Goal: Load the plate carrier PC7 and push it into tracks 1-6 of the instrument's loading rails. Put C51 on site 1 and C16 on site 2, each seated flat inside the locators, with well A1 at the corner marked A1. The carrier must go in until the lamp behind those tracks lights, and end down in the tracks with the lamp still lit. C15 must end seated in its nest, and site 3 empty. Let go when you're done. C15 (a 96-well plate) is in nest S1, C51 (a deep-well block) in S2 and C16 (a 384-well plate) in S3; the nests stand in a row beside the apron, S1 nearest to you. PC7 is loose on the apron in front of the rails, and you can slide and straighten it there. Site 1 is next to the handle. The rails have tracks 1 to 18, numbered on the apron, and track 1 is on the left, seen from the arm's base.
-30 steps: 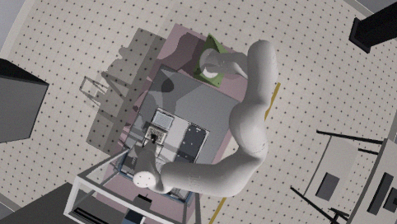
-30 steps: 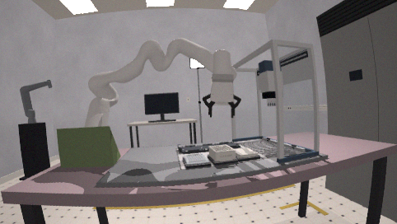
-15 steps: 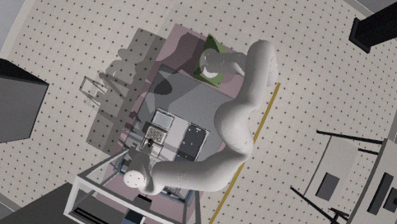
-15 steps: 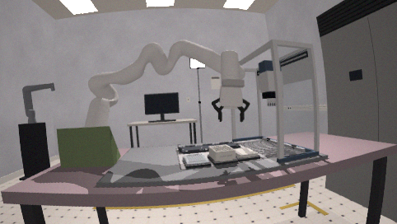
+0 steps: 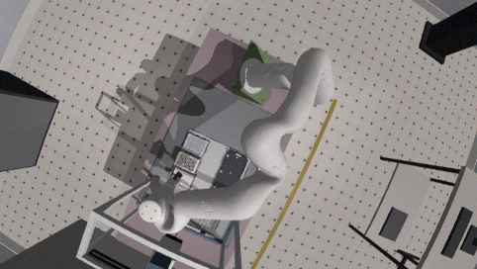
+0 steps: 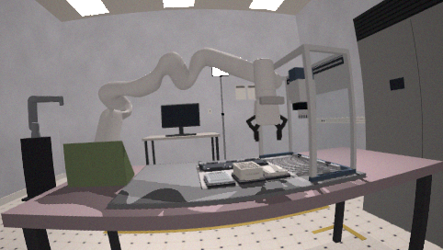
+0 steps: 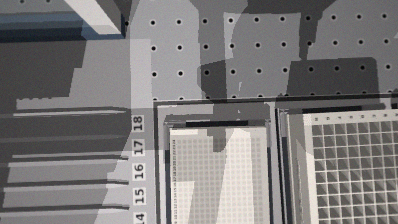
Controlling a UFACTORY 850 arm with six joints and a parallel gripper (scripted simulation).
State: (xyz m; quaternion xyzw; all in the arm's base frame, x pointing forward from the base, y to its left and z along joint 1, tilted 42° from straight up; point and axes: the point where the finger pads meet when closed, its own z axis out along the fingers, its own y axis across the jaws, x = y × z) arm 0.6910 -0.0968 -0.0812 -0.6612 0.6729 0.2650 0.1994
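My gripper is now 14 cm above the nest S3 and 1 cm short of it. From my hand the other things lie so: dark carrier PC7: 25 cm to the left, 13 cm below, 9 cm behind; pipetting head: 24 cm ahead, 20 cm above, 12 cm to the left; nest S2: 14 cm below, 9 cm behind, 1 cm to the right.
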